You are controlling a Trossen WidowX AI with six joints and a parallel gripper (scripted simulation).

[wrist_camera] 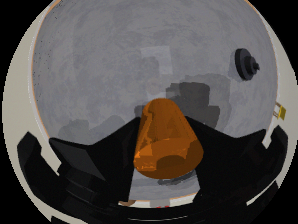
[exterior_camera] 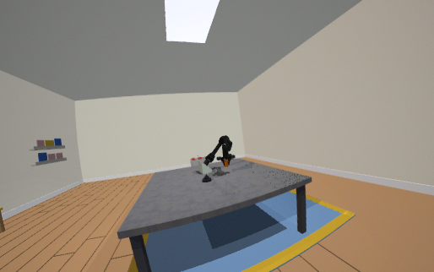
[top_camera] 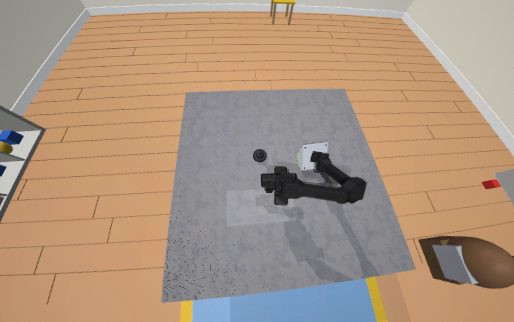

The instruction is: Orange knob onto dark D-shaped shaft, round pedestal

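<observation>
Now: gripper tip 230 mm to the left of the dark round pedestal, 90 mm short of it and 60 mm above it. The rest, counted from my gripper tip: orange knob (20 mm above).
</observation>
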